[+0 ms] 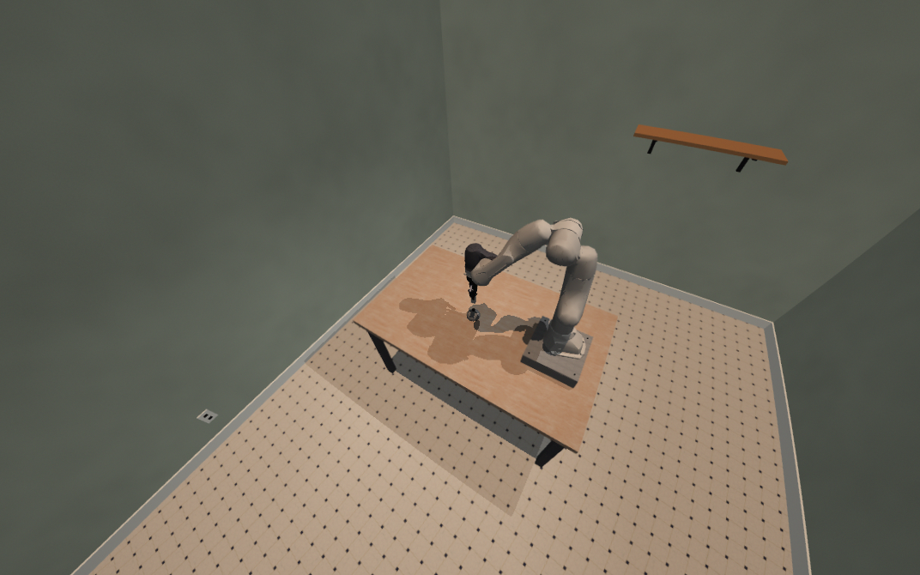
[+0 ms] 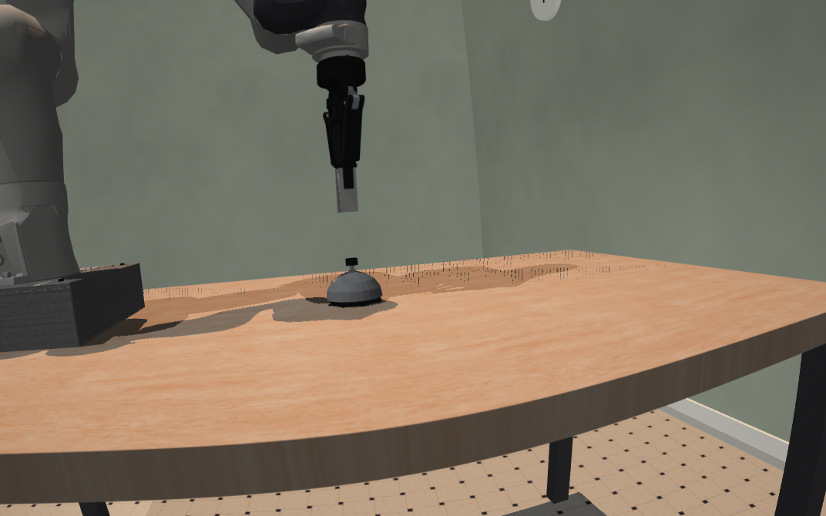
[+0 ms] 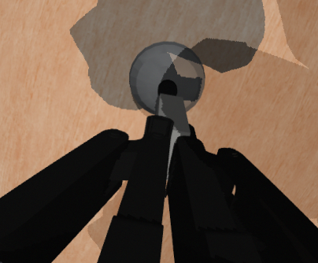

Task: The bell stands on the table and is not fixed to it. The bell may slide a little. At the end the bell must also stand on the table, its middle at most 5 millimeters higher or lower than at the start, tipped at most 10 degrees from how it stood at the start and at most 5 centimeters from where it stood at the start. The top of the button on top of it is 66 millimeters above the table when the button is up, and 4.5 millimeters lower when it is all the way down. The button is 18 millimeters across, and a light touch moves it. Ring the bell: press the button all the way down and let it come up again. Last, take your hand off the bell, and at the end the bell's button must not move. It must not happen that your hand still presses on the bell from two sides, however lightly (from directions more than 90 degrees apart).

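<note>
Right now the button is 110 mm below my hand. Also, from my hand: bell: 130 mm below.
</note>
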